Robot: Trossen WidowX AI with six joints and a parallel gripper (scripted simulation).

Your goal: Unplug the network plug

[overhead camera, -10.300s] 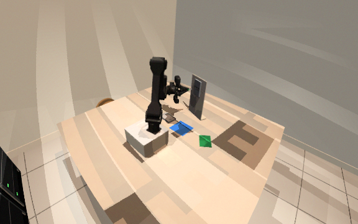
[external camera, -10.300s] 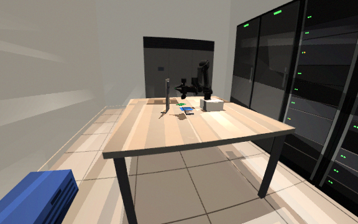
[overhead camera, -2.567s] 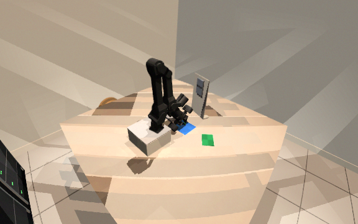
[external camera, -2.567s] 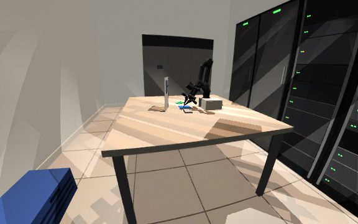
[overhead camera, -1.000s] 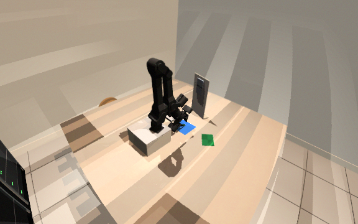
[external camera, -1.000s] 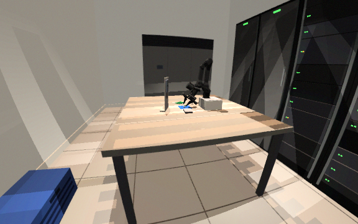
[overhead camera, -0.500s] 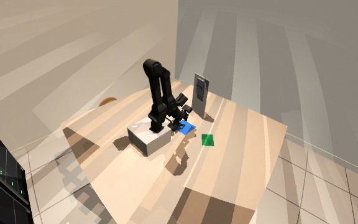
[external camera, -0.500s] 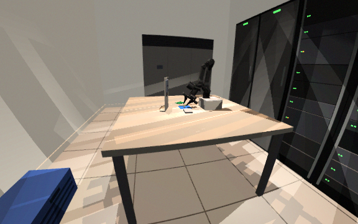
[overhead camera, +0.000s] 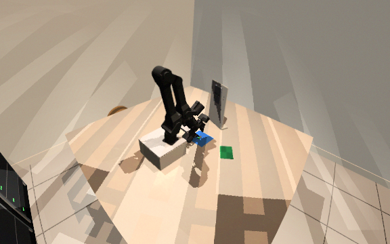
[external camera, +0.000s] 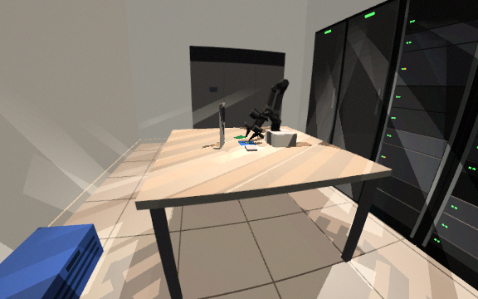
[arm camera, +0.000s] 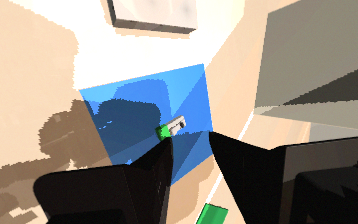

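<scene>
The plug is 2 cm below my gripper tip. From my gripper tip the other things lie so: upright panel (21 cm ahead, 1 cm to the right, 11 cm above); blue square (3 cm below).
</scene>
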